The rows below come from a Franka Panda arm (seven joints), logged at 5 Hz.
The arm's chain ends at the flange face. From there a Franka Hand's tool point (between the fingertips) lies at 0.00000 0.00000 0.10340 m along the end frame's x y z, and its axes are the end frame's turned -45 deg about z.
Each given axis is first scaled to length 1.
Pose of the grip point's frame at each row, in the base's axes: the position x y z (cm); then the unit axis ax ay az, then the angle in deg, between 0 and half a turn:
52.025 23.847 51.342 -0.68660 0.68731 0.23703 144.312
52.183 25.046 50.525 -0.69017 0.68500 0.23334 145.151
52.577 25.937 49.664 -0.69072 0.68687 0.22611 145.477
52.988 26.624 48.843 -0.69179 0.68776 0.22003 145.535
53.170 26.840 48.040 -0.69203 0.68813 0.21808 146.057
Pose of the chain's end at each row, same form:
50.929 16.653 58.687 -0.36050 0.87159 0.33221 157.305
51.167 17.959 57.986 -0.36502 0.87194 0.32632 157.924
51.497 18.960 57.219 -0.36514 0.87461 0.31895 157.918
51.835 19.721 56.455 -0.36596 0.87626 0.31344 157.712
52.052 20.006 55.718 -0.36631 0.87732 0.31005 158.111

